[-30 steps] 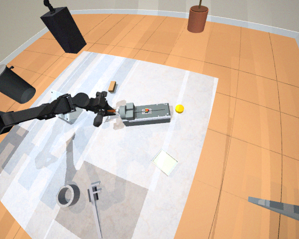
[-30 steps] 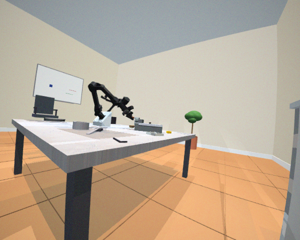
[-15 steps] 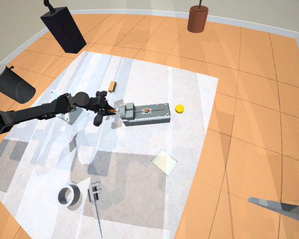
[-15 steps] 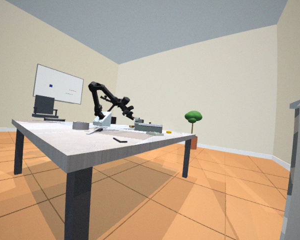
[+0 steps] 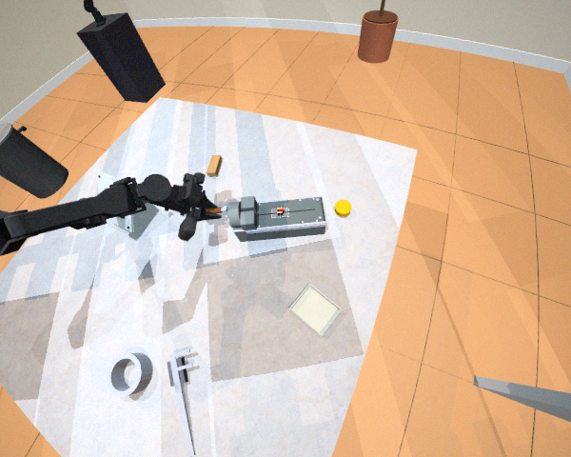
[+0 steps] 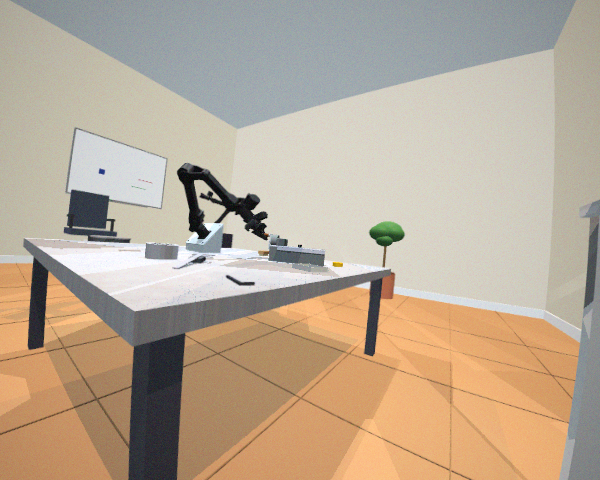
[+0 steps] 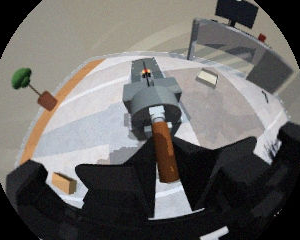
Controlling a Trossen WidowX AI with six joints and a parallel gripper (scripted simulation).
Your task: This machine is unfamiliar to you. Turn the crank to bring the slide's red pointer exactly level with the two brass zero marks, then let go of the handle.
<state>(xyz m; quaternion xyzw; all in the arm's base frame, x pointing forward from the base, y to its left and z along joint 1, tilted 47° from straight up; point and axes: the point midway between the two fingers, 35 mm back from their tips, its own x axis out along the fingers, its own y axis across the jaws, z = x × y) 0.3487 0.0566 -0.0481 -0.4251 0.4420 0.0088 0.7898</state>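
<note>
Right now my gripper tip is 16 cm short of the red pointer, 7 cm to the right of it and 1 cm above it. Also, from my gripper tip: orange-brown crank handle 2 cm behind, 1 cm to the right, 2 cm above; tan block 18 cm behind, 21 cm to the left, 8 cm below; pale square tile 32 cm ahead, 14 cm to the right, 9 cm below.
</note>
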